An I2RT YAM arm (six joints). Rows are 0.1 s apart.
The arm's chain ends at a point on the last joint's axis. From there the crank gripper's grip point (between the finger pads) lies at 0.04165 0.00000 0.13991 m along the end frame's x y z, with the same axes.
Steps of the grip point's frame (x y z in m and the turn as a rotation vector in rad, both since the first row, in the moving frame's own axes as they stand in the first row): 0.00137, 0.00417, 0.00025, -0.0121, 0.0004, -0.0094; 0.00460, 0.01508, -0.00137, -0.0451, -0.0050, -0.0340; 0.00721, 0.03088, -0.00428, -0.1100, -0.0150, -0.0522; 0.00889, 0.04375, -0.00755, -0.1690, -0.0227, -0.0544; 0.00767, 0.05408, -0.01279, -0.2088, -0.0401, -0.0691; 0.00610, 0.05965, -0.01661, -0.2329, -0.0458, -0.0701; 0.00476, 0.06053, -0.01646, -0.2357, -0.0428, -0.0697
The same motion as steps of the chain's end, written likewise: 0.00131, 0.00287, 0.00027, -0.0121, 0.0004, -0.0094; 0.00522, 0.01017, -0.00147, -0.0451, -0.0050, -0.0340; 0.00896, 0.01761, -0.00416, -0.1100, -0.0150, -0.0522; 0.01148, 0.02232, -0.00665, -0.1690, -0.0227, -0.0544; 0.01236, 0.02760, -0.01160, -0.2088, -0.0401, -0.0691; 0.01145, 0.02984, -0.01492, -0.2329, -0.0458, -0.0701; 0.00968, 0.03035, -0.01457, -0.2357, -0.0428, -0.0697
